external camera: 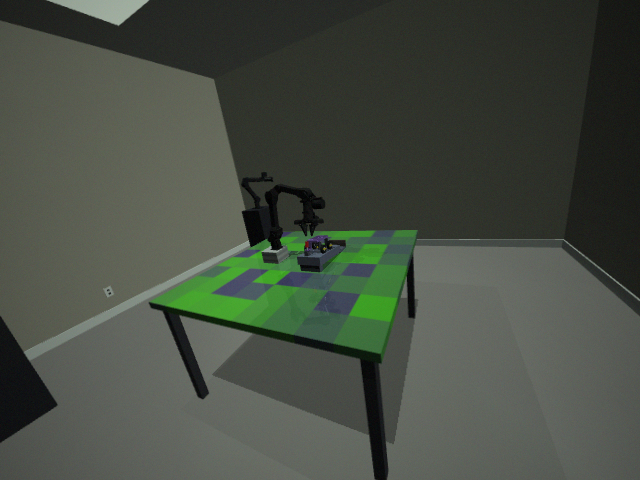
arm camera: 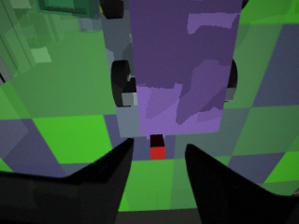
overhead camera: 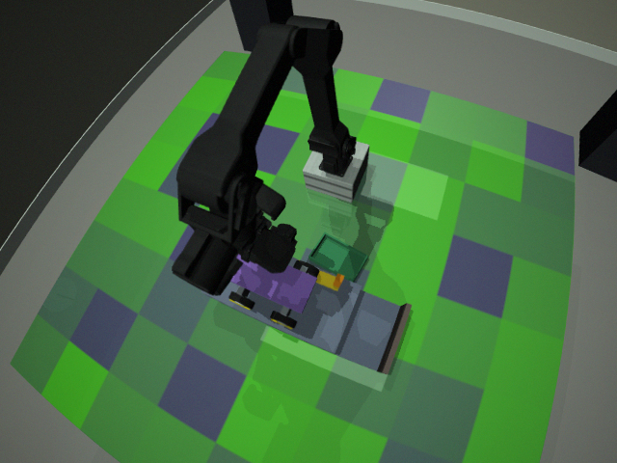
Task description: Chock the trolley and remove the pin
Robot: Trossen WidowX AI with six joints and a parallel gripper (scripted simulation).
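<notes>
Now: the red-headed stop pin 6 cm below my gripper tip and 4 cm to the right of it. The rest, counted from my gripper tip: yellow chock 15 cm to the left, 11 cm below, 5 cm behind; purple-topped trolley 8 cm below, 6 cm to the left, 2 cm ahead; grey ramp 14 cm below, 7 cm to the left, 2 cm ahead.
</notes>
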